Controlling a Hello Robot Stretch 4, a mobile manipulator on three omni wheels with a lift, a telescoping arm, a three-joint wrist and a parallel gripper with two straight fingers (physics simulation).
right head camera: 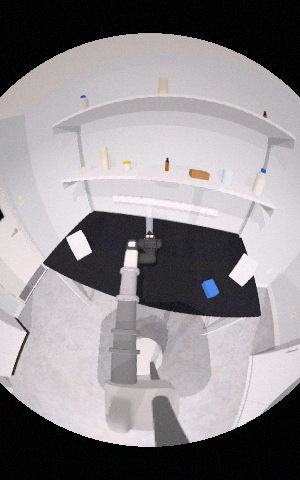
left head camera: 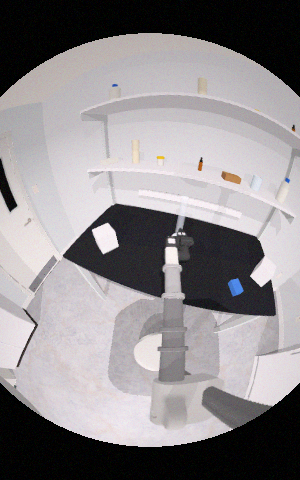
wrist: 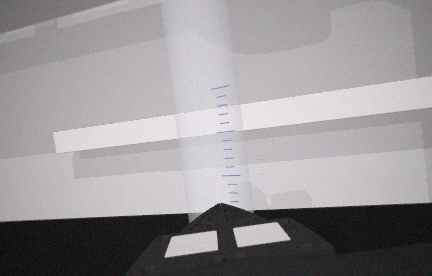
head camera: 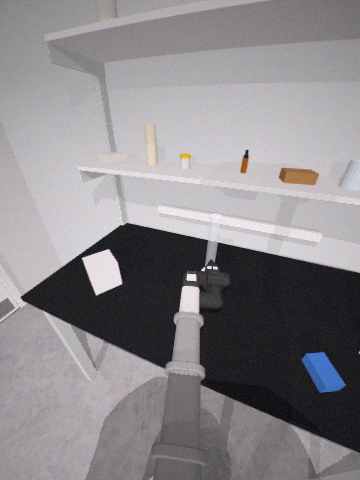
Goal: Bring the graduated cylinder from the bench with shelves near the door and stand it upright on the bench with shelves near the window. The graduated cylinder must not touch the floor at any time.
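Pixels of known places: gripper, fingertip midpoint: [right head camera: 148, 231] [left head camera: 179, 228] [wrist: 222, 223] [head camera: 210, 261]; robot's base at its link origin: [right head camera: 141, 354] [left head camera: 154, 350].
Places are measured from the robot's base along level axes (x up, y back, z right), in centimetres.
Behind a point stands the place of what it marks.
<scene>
The clear graduated cylinder [head camera: 213, 237] @[x 111.8, y -75.7, z 8.2 cm] [left head camera: 181, 212] @[x 111.4, y -75.8, z 7.8 cm] [right head camera: 149, 215] @[x 111.1, y -75.7, z 8.8 cm] [wrist: 207, 90] @[x 107.1, y -75.7, z 8.6 cm] stands upright toward the back of the black-topped bench with shelves [head camera: 150, 300] @[x 88.6, y -58.9, z -16.6 cm] [left head camera: 135, 270] @[x 88.6, y -48.5, z -17.4 cm] [right head camera: 110, 270] @[x 88.7, y -51.7, z -14.8 cm]; a door shows left of this bench in the left head view. Blue marks run along the cylinder in the wrist view. My gripper [head camera: 211, 262] @[x 98.9, y -75.7, z 8.5 cm] [left head camera: 181, 231] @[x 98.9, y -75.7, z 8.5 cm] [right head camera: 149, 233] @[x 98.9, y -75.7, z 8.5 cm] [wrist: 222, 223] @[x 98.9, y -75.7, z 8.5 cm] is shut, its fingertips meeting in front of the cylinder with nothing between them. The fingers hide the cylinder's lower part and base. Whether they touch it, I cannot tell.
A white block [head camera: 102, 272] @[x 99.5, y -62.0, z -37.0 cm] lies left of the arm, a blue block [head camera: 323, 372] @[x 92.6, y -35.9, z 40.4 cm] at right front, another white block [right head camera: 243, 270] @[x 99.7, y -40.3, z 62.1 cm] farther right. A white rail [head camera: 270, 229] @[x 105.9, y -97.1, z 40.0 cm] runs behind the cylinder. The shelf [head camera: 200, 180] @[x 134.0, y -80.4, z 1.0 cm] above holds a brown block [head camera: 298, 176] @[x 137.0, y -81.0, z 36.5 cm] and bottles.
</scene>
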